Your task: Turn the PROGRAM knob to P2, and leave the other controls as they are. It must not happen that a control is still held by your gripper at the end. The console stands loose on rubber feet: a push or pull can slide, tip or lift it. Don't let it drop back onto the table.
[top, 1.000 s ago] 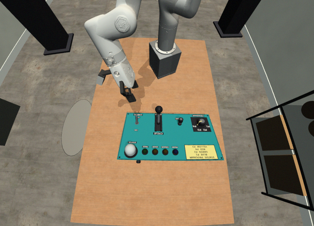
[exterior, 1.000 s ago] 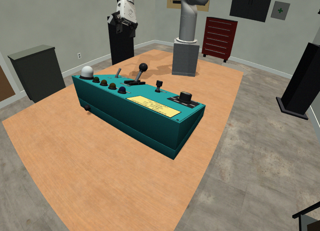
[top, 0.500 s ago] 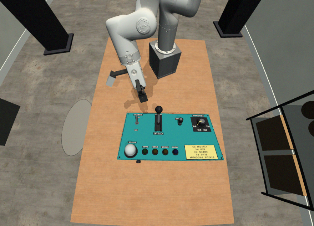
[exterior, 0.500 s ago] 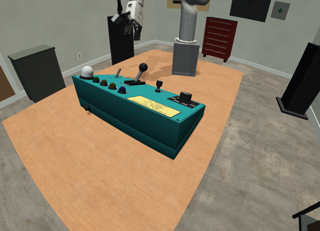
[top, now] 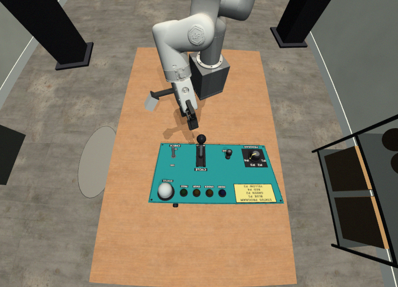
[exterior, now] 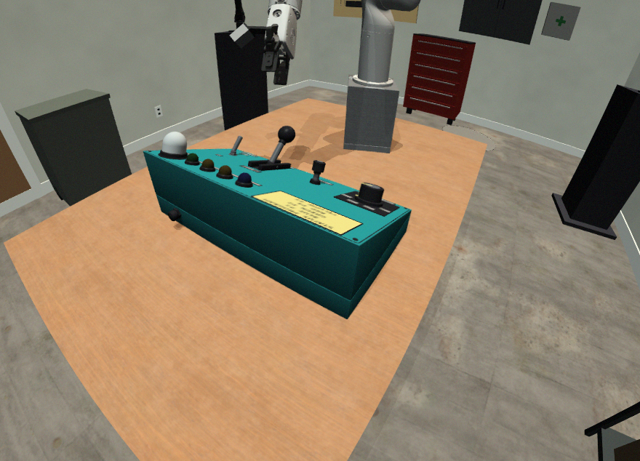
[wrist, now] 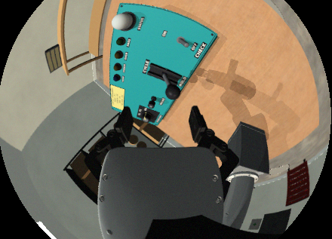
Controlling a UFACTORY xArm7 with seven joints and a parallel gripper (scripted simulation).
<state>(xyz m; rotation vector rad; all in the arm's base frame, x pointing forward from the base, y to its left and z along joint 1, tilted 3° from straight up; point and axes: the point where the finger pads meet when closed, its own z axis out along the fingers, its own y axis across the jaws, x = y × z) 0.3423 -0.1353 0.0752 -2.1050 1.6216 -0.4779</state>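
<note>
My hand is 60 mm short of the ball-topped cycle lever, 40 mm to the right of it and 150 mm above it. Also, from my hand: check toggle (60 mm ahead, 80 mm to the right, 170 mm below); black toggle (100 mm ahead, 150 mm to the left, 160 mm below); teal console (120 mm ahead, 80 mm to the left, 190 mm below).
</note>
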